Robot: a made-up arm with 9 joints.
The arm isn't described. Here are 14 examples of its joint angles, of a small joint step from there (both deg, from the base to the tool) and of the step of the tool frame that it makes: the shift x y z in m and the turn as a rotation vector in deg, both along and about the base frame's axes.
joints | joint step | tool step
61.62 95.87 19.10 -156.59 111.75 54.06 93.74 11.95 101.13 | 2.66 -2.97 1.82 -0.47 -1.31 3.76 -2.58 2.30 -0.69 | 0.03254 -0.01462 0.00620 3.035 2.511 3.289
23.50 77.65 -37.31 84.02 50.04 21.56 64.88 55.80 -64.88 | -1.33 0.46 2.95 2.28 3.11 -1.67 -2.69 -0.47 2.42 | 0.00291 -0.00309 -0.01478 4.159 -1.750 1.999
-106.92 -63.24 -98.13 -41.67 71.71 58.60 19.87 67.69 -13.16 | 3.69 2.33 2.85 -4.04 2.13 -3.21 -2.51 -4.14 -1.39 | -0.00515 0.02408 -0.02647 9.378 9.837 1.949
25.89 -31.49 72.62 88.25 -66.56 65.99 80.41 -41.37 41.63 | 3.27 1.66 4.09 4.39 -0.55 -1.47 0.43 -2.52 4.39 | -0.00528 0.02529 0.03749 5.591 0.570 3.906
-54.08 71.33 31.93 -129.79 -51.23 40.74 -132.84 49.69 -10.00 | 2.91 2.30 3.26 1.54 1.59 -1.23 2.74 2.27 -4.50 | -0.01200 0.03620 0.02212 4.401 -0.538 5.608
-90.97 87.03 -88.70 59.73 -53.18 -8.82 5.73 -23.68 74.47 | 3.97 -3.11 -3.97 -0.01 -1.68 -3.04 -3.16 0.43 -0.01 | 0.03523 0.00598 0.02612 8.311 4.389 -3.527
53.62 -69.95 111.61 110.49 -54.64 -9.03 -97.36 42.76 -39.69 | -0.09 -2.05 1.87 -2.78 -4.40 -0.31 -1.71 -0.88 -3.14 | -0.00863 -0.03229 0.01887 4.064 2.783 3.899
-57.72 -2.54 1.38 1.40 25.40 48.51 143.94 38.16 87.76 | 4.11 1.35 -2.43 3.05 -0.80 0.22 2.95 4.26 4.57 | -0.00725 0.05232 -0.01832 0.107 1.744 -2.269
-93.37 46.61 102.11 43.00 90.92 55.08 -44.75 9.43 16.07 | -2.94 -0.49 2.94 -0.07 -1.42 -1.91 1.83 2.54 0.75 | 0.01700 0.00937 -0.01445 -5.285 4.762 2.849
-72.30 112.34 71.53 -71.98 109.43 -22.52 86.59 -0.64 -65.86 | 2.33 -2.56 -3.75 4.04 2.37 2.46 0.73 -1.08 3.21 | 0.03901 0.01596 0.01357 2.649 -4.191 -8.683
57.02 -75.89 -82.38 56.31 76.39 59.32 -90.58 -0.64 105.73 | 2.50 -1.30 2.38 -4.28 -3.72 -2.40 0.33 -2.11 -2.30 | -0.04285 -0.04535 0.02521 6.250 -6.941 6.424
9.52 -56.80 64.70 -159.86 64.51 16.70 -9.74 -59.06 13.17 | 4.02 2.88 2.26 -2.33 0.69 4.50 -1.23 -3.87 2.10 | 0.02735 0.05880 0.06075 2.110 -2.973 5.759
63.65 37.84 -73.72 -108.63 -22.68 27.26 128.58 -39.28 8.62 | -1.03 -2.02 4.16 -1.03 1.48 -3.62 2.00 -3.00 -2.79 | -0.00843 -0.00783 -0.01164 -4.013 -1.559 5.795
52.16 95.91 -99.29 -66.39 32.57 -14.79 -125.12 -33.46 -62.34 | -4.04 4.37 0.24 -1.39 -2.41 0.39 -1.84 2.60 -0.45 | -0.00281 -0.00130 -0.01009 -1.852 -4.040 -4.241
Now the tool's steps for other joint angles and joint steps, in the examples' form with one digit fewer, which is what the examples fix.
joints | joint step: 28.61 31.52 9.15 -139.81 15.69 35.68 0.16 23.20 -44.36 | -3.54 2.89 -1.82 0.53 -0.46 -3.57 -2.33 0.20 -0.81
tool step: -0.0174 -0.0526 -0.0098 -4.18 0.31 -6.87
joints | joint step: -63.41 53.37 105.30 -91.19 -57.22 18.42 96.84 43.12 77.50 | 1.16 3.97 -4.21 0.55 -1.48 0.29 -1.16 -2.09 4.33
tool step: -0.0124 0.0196 0.0100 -0.01 -2.40 4.68
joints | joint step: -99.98 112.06 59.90 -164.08 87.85 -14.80 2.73 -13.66 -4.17 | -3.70 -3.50 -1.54 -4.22 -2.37 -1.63 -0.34 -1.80 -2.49
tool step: 0.0132 -0.0149 0.0325 -2.54 7.73 -3.39
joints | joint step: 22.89 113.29 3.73 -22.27 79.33 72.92 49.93 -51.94 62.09 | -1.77 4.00 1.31 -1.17 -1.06 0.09 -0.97 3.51 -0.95
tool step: -0.0084 -0.0088 0.0002 -2.28 -6.23 -6.42
